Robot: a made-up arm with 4 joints. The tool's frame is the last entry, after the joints. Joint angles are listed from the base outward.
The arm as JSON. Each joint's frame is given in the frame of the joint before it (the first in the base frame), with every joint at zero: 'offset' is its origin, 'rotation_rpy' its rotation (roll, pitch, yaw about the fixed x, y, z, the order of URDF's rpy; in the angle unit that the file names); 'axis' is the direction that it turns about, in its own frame. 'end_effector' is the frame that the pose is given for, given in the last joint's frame.
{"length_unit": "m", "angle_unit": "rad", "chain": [
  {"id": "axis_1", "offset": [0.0, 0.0, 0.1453], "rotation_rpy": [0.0, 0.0, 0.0], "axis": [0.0, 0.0, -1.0]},
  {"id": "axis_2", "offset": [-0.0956, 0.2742, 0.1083], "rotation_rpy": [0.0, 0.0, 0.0], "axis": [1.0, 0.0, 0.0]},
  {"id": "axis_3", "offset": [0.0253, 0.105, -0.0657], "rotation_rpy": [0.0, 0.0, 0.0], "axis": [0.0, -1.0, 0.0]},
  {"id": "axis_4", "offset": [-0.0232, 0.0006, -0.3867], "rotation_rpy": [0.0, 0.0, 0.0], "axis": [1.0, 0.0, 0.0]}
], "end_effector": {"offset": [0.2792, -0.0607, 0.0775], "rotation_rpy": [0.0, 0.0, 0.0]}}
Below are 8 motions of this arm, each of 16 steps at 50 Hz.
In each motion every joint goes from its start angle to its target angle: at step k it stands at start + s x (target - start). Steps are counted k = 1, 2, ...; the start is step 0. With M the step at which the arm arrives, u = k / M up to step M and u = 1 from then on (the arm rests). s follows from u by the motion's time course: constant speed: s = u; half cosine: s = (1 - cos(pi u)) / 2; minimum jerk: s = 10 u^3 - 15 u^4 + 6 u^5.
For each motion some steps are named. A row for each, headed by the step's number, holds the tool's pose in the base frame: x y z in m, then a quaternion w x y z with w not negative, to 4 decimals.
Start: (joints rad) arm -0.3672 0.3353 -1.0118 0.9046
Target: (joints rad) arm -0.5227 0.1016 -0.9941 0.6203
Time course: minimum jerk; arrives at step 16
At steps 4, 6, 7, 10, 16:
4: -0.4010 0.3019 -0.2074 0.7381 0.3917 0.5494 0.0060
6: -0.3965 0.2759 -0.2113 0.7586 0.3528 0.5473 0.0226
7: -0.3931 0.2597 -0.2133 0.7708 0.3277 0.5453 0.0333
10: -0.3801 0.2108 -0.2175 0.8042 0.2474 0.5362 0.0670
16: -0.3672 0.1734 -0.2188 0.8260 0.1808 0.5254 0.0944

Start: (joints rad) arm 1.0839 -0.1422 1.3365 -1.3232
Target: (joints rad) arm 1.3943 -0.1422 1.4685 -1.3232
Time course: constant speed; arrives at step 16
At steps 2, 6, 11, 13, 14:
2: 0.5343 -0.0611 0.3464 0.3051 -0.7184 -0.1626 -0.6037
6: 0.5272 -0.0960 0.3580 0.2711 -0.7244 -0.1473 -0.6165
11: 0.5151 -0.1380 0.3721 0.2277 -0.7314 -0.1278 -0.6299
13: 0.5094 -0.1543 0.3777 0.2101 -0.7341 -0.1199 -0.6345
14: 0.5063 -0.1623 0.3805 0.2013 -0.7354 -0.1159 -0.6365

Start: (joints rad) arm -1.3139 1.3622 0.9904 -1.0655
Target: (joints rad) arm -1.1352 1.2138 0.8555 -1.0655
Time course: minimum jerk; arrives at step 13
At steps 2, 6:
2: -0.2265 0.3898 0.3911 0.9612 0.2031 -0.0539 0.1787
6: -0.2241 0.4163 0.3825 0.9640 0.1835 -0.0786 0.1756

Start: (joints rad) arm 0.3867 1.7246 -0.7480 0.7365
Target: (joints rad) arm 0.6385 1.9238 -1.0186 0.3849
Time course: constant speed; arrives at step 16
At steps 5, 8, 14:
5: 0.1933 0.7503 0.3709 0.3680 0.9096 0.1320 0.1406
8: 0.2068 0.7364 0.3885 0.3870 0.9001 0.1207 0.1595
14: 0.2306 0.7058 0.4216 0.4276 0.8771 0.0928 0.1983

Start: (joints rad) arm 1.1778 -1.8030 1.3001 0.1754
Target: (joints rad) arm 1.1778 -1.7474 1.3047 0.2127
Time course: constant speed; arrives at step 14
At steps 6, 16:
6: 0.4518 -0.1464 0.2032 0.7443 -0.6577 0.0366 0.1102
16: 0.4544 -0.1466 0.2073 0.7557 -0.6466 0.0253 0.1016

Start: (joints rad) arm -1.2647 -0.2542 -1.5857 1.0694
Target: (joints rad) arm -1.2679 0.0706 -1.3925 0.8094
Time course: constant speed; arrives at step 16
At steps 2, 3, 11, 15, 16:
2: -0.3438 -0.3816 -0.0661 0.7686 -0.1081 0.6283 0.0526
3: -0.3475 -0.3756 -0.0719 0.7636 -0.1081 0.6332 0.0651
11: -0.3842 -0.3225 -0.1117 0.7225 -0.1011 0.6639 0.1642
15: -0.4069 -0.2934 -0.1264 0.7017 -0.0933 0.6736 0.2127
16: -0.4130 -0.2859 -0.1294 0.6965 -0.0910 0.6754 0.2246

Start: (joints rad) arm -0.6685 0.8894 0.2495 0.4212
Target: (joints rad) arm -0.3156 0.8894 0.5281 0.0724
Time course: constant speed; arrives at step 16
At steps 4, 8, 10, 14, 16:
4: -0.0548 0.5895 0.0812 0.7870 0.5870 0.0158 0.1895
8: 0.0187 0.5796 0.1047 0.8170 0.5566 -0.0492 0.1423
10: 0.0538 0.5711 0.1167 0.8302 0.5392 -0.0802 0.1166
14: 0.1200 0.5480 0.1411 0.8525 0.5001 -0.1389 0.0614
16: 0.1508 0.5336 0.1534 0.8615 0.4786 -0.1664 0.0321

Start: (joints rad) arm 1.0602 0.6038 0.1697 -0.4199
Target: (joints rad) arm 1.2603 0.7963 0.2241 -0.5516
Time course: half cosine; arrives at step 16
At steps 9, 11, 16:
9: 0.5880 -0.0157 0.0882 0.7897 0.0448 -0.1296 -0.5980
11: 0.5925 -0.0372 0.1015 0.7748 0.0456 -0.1353 -0.6159
16: 0.5961 -0.0644 0.1180 0.7558 0.0465 -0.1421 -0.6376

